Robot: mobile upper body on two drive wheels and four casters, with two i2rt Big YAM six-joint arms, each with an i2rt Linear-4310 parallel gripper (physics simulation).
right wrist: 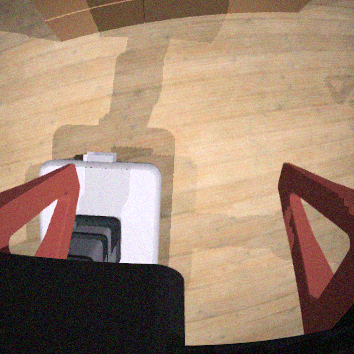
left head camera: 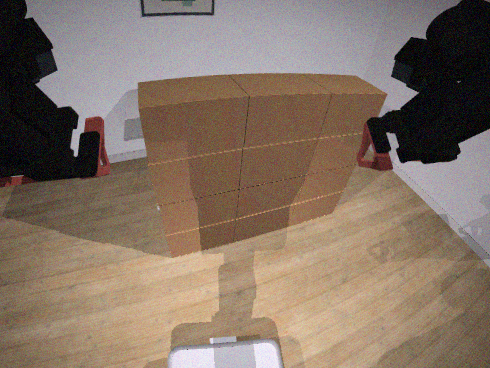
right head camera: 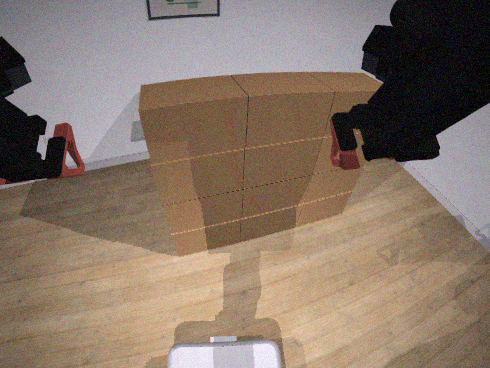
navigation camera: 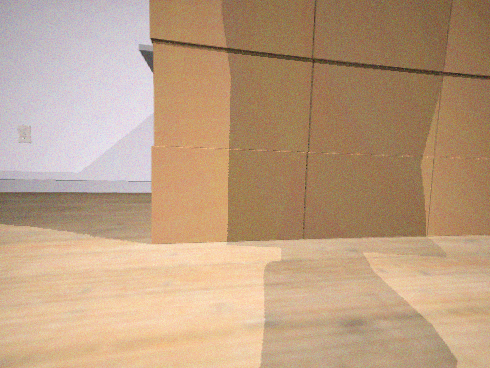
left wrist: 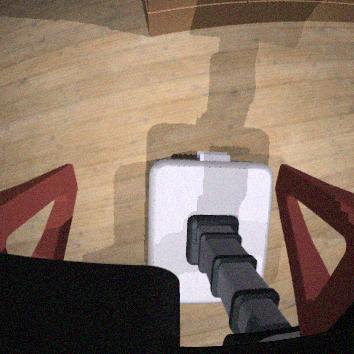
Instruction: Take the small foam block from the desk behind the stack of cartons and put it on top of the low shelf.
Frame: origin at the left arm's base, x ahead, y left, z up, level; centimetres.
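Seen in the pictures: left gripper, fingertip midpoint: (left head camera: 75,172) (right head camera: 55,173) (left wrist: 175,175); right gripper, fingertip midpoint: (right wrist: 178,174) (left head camera: 382,159) (right head camera: 360,157).
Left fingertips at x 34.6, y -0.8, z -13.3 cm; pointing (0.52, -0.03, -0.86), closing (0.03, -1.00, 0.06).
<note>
A point is followed by its place in that frame.
The stack of brown cartons (left head camera: 280,120) @(z -46.5, x 109.2, y -53.1 cm) (right head camera: 280,120) @(z -46.7, x 109.0, y -52.2 cm) (navigation camera: 270,110) @(z -102.4, x 101.9, y -24.0 cm) stands ahead like a wall, several cartons high and three wide. A grey corner, apparently of the desk (left head camera: 133,129) @(z -69.0, x 139.8, y 26.9 cm) (right head camera: 136,131) @(z -69.0, x 139.3, y 29.4 cm) (navigation camera: 147,56) @(z -71.5, x 136.3, y 30.0 cm), juts out past the stack's left edge; the stack hides the rest. The small foam block and the low shelf do not show in these views. My left gripper (left wrist: 175,175) @(z -13.3, x 34.6, y -0.8 cm) is open and empty, raised at the left of the head views. My right gripper (right wrist: 178,174) @(z -12.5, x 35.9, y -46.0 cm) is open and empty, raised at the right; in the right head camera it overlaps the stack's right part.
My white base (left head camera: 192,356) @(z -115.0, x 26.7, y -8.0 cm) (right head camera: 192,357) @(z -115.0, x 25.2, y -8.3 cm) (left wrist: 175,200) @(z -115.0, x 15.9, y -7.1 cm) (right wrist: 142,200) @(z -115.0, x 17.6, y -41.6 cm) is on the wooden floor (left head camera: 100,300) @(z -140.9, x 63.1, y 52.0 cm) (navigation camera: 125,300) @(z -141.0, x 68.2, y -0.5 cm) in front of the stack. White walls (left head camera: 300,40) @(z -30.6, x 246.4, y -105.7 cm) (navigation camera: 75,50) @(z -42.1, x 192.5, y 109.0 cm) stand behind and at the right. A framed picture (left head camera: 177,16) @(z -13.8, x 218.5, y 5.3 cm) hangs behind; an outlet (navigation camera: 24,134) @(z -101.3, x 184.1, y 140.1 cm) is at the left.
</note>
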